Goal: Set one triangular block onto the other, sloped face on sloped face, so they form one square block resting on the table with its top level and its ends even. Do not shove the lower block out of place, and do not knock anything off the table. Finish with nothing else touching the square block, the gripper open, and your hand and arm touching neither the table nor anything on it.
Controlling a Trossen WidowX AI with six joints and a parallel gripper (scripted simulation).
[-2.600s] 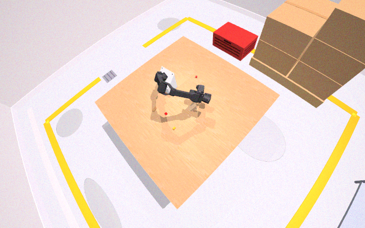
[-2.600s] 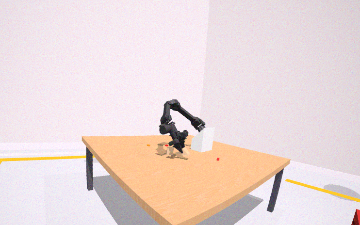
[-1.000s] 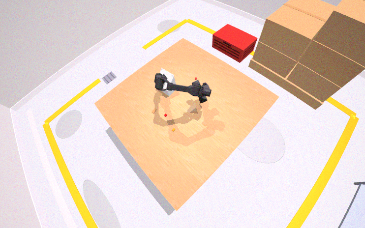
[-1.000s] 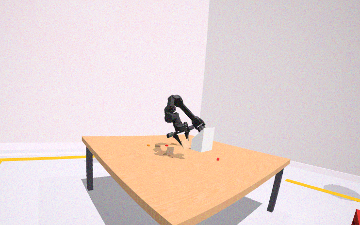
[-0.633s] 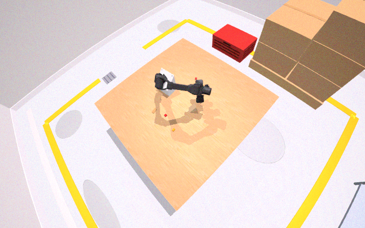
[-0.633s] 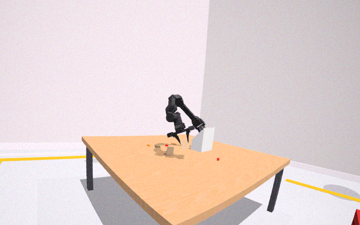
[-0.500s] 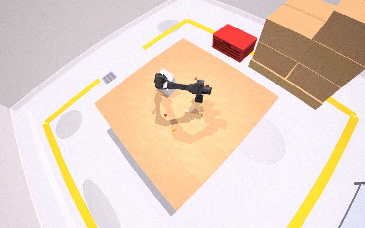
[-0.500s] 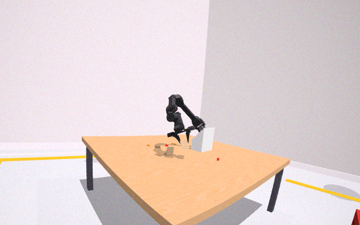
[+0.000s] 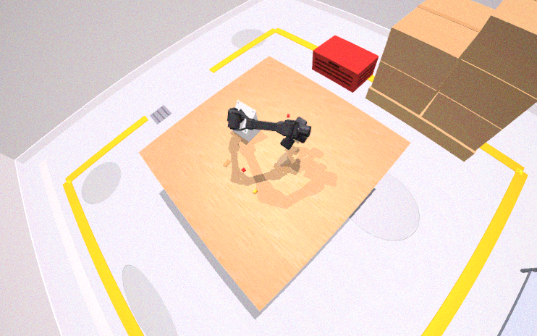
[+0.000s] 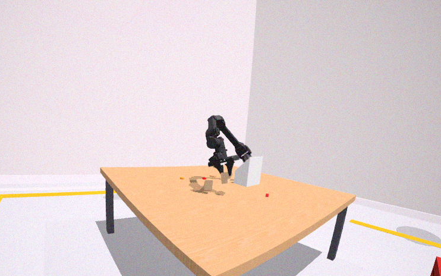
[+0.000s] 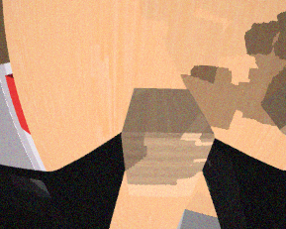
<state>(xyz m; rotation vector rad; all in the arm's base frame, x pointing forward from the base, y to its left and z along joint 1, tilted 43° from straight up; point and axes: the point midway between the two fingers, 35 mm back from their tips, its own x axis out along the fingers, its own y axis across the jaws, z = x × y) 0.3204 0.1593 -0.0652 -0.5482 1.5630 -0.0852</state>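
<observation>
Now: gripper tip 1 cm short of the tan triangular block and 1 cm below it. The rest, counted from my gripper tip: orange piece (9 cm ahead, 37 cm to the right, 10 cm below); small red cube (22 cm behind, 11 cm to the left, 10 cm below).
</observation>
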